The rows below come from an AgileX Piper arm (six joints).
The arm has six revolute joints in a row. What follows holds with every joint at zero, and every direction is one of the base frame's. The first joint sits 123.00 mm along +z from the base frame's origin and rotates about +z. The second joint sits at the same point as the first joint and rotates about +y. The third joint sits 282.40 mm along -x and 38.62 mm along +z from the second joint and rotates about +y. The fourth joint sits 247.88 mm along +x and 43.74 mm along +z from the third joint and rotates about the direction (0.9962, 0, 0.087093). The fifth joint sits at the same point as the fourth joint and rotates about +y. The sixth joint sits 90.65 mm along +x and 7.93 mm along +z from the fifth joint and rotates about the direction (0.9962, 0, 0.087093). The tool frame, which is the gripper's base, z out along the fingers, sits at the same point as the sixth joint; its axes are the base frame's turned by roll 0.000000, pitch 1.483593 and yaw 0.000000 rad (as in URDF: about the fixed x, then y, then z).
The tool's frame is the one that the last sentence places.
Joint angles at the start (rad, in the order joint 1, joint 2, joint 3, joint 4, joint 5, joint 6):
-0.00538 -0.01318 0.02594 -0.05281 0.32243 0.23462
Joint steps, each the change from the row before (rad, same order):
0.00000 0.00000 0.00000 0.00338 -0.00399 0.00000
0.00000 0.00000 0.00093 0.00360 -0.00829 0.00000
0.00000 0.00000 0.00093 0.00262 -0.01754 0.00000
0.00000 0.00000 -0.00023 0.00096 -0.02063 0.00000
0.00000 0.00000 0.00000 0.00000 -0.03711 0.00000
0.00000 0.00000 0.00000 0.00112 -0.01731 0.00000
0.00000 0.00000 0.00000 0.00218 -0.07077 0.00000
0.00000 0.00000 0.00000 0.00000 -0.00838 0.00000
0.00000 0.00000 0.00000 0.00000 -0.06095 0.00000
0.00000 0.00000 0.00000 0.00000 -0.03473 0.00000
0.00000 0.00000 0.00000 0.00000 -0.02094 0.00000
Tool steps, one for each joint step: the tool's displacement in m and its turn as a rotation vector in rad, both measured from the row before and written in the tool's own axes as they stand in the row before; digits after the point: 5 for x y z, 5 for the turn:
-0.00033 0.00018 0.00000 -0.00196 -0.00363 0.00321
-0.00042 0.00022 0.00009 -0.00283 -0.00689 0.00341
-0.00124 0.00038 0.00008 -0.00466 -0.01597 0.00249
-0.00189 0.00047 -0.00004 -0.00510 -0.02023 0.00092
-0.00328 0.00078 -0.00006 -0.00863 -0.03609 0.00000
-0.00153 0.00039 -0.00001 -0.00427 -0.01678 0.00109
-0.00625 0.00152 -0.00023 -0.01684 -0.06874 0.00214
-0.00074 0.00018 0.00000 -0.00195 -0.00815 0.00000
-0.00539 0.00129 -0.00017 -0.01417 -0.05928 0.00000
-0.00307 0.00073 -0.00006 -0.00807 -0.03378 0.00000
-0.00185 0.00044 -0.00002 -0.00487 -0.02037 0.00000

